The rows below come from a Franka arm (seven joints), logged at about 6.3 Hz.
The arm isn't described. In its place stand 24 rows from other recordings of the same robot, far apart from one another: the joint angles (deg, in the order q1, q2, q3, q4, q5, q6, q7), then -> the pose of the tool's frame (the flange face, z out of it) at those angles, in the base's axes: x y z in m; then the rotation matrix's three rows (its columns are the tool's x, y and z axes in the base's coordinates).
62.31 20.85 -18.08 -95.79 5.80 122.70 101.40 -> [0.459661 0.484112 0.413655], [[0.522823 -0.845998 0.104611], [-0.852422 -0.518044 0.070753], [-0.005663 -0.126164 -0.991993]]
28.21 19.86 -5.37 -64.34 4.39 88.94 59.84 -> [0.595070 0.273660 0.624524], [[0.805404 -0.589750 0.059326], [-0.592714 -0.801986 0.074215], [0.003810 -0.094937 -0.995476]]
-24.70 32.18 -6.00 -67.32 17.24 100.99 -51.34 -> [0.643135 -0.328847 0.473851], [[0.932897 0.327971 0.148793], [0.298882 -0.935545 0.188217], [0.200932 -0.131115 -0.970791]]
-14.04 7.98 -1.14 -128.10 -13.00 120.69 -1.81 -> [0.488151 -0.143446 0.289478], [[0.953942 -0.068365 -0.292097], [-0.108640 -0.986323 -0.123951], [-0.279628 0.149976 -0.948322]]
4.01 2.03 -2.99 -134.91 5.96 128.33 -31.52 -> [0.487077 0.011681 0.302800], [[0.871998 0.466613 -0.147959], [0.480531 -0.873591 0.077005], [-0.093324 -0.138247 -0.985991]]
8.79 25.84 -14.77 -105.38 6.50 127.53 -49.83 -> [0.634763 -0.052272 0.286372], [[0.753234 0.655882 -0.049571], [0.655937 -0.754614 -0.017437], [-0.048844 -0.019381 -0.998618]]
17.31 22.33 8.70 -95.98 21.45 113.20 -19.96 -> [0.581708 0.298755 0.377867], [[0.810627 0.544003 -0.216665], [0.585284 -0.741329 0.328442], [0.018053 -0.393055 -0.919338]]
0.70 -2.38 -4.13 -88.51 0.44 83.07 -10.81 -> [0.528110 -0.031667 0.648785], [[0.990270 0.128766 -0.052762], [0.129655 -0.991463 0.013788], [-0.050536 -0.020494 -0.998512]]
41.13 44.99 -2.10 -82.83 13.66 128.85 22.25 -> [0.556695 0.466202 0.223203], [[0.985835 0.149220 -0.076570], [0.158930 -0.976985 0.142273], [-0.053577 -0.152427 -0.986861]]
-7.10 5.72 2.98 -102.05 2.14 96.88 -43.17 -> [0.569361 -0.038336 0.479031], [[0.771205 0.609097 -0.185051], [0.627030 -0.777005 0.055644], [-0.109892 -0.158946 -0.981152]]
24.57 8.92 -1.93 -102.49 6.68 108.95 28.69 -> [0.551650 0.240212 0.458805], [[0.985966 -0.147733 -0.077759], [-0.141432 -0.986617 0.081135], [-0.088704 -0.068999 -0.993665]]
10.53 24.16 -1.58 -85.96 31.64 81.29 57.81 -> [0.607268 0.161325 0.412756], [[0.422508 -0.751470 -0.506734], [-0.626738 -0.646110 0.435594], [-0.654741 0.133547 -0.743962]]
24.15 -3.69 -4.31 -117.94 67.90 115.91 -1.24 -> [0.501197 0.236997 0.499778], [[0.976752 -0.210637 -0.039852], [-0.068034 -0.480873 0.874147], [-0.203291 -0.851113 -0.484024]]
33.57 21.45 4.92 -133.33 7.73 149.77 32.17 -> [0.398927 0.316043 0.170963], [[0.991971 -0.015462 -0.125515], [-0.012147 -0.999558 0.027133], [-0.125879 -0.025390 -0.991721]]
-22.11 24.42 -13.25 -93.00 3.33 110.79 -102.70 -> [0.549649 -0.364268 0.372757], [[0.391988 0.913475 -0.109126], [0.919770 -0.391610 0.025782], [-0.019184 -0.110477 -0.993694]]
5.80 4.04 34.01 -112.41 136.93 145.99 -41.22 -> [0.472805 0.373859 0.482021], [[0.864337 -0.187251 0.466754], [-0.450568 0.123963 0.884094], [-0.223407 -0.974459 0.022777]]
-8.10 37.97 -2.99 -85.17 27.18 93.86 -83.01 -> [0.653699 -0.076101 0.262454], [[0.508807 0.789564 -0.343080], [0.810128 -0.304334 0.501073], [0.291218 -0.532888 -0.794495]]
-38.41 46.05 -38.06 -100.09 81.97 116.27 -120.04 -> [0.242783 -0.606210 0.177204], [[0.770419 0.012065 0.637423], [-0.035053 -0.997507 0.061247], [0.636573 -0.069530 -0.768076]]
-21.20 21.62 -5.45 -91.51 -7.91 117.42 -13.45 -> [0.602910 -0.302413 0.423009], [[0.986655 -0.162812 0.002076], [-0.159918 -0.971355 -0.175773], [0.030634 0.173095 -0.984429]]
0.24 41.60 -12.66 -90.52 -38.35 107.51 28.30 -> [0.640478 -0.170795 0.212577], [[0.911719 -0.160734 -0.378066], [-0.383590 -0.662523 -0.643368], [-0.147066 0.731593 -0.665691]]
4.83 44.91 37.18 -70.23 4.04 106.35 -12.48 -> [0.622686 0.390599 0.372360], [[0.718492 0.627978 -0.299021], [0.692930 -0.609102 0.385802], [0.060141 -0.484396 -0.872779]]
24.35 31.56 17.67 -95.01 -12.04 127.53 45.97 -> [0.529020 0.433844 0.305472], [[0.999094 0.009522 0.041484], [0.008473 -0.999642 0.025385], [0.041710 -0.025010 -0.998817]]
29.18 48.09 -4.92 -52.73 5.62 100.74 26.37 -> [0.688141 0.347405 0.385675], [[0.999556 -0.026811 -0.013001], [-0.026414 -0.999207 0.029804], [-0.013790 -0.029447 -0.999471]]
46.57 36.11 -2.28 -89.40 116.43 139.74 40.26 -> [0.515486 0.512176 0.304285], [[0.120184 -0.980356 0.156388], [-0.241953 0.123854 0.962351], [-0.962816 -0.153498 -0.222315]]
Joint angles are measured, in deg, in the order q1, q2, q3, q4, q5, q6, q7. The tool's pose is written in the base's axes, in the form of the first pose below.
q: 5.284, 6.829, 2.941, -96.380, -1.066, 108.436, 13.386
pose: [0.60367 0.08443 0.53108], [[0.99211 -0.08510 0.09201], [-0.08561 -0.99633 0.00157], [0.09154 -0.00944 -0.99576]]
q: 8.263, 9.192, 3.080, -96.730, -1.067, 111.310, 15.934
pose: [0.60993 0.11910 0.50763], [[0.99278 -0.07441 0.09407], [-0.07566 -0.99709 0.00982], [0.09306 -0.01687 -0.99552]]
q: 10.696, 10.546, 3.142, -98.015, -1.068, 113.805, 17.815
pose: [0.60920 0.14668 0.48619], [[0.99387 -0.06307 0.09076], [-0.06469 -0.99779 0.01499], [0.08961 -0.02077 -0.99576]]
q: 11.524, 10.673, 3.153, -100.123, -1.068, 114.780, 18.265
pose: [0.60351 0.15487 0.46858], [[0.99602 -0.05616 0.06925], [-0.05706 -0.99831 0.01108], [0.06852 -0.01499 -0.99754]]
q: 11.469, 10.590, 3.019, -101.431, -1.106, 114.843, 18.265
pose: [0.60026 0.15208 0.45857], [[0.99700 -0.05915 0.04994], [-0.05946 -0.99822 0.00475], [0.04957 -0.00771 -0.99874]]
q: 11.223, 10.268, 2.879, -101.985, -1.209, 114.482, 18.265
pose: [0.59835 0.14734 0.45681], [[0.99705 -0.06518 0.04051], [-0.06521 -0.99787 -0.00043], [0.04045 -0.00221 -0.99918]]
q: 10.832, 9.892, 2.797, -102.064, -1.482, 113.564, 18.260
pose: [0.59696 0.14153 0.45871], [[0.99694 -0.07170 0.03118], [-0.07147 -0.99741 -0.00823], [0.03169 0.00598 -0.99948]]
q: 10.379, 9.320, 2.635, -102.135, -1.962, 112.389, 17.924
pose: [0.59502 0.13386 0.46236], [[0.99704 -0.07371 0.02168], [-0.07329 -0.99711 -0.01985], [0.02308 0.01820 -0.99957]]
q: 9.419, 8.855, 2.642, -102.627, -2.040, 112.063, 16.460
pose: [0.59413 0.12326 0.46269], [[0.99781 -0.06429 0.01568], [-0.06392 -0.99769 -0.02314], [0.01713 0.02208 -0.99961]]
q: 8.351, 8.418, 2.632, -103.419, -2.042, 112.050, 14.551
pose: [0.59301 0.11151 0.46070], [[0.99873 -0.04955 0.00901], [-0.04932 -0.99847 -0.02505], [0.01024 0.02457 -0.99965]]
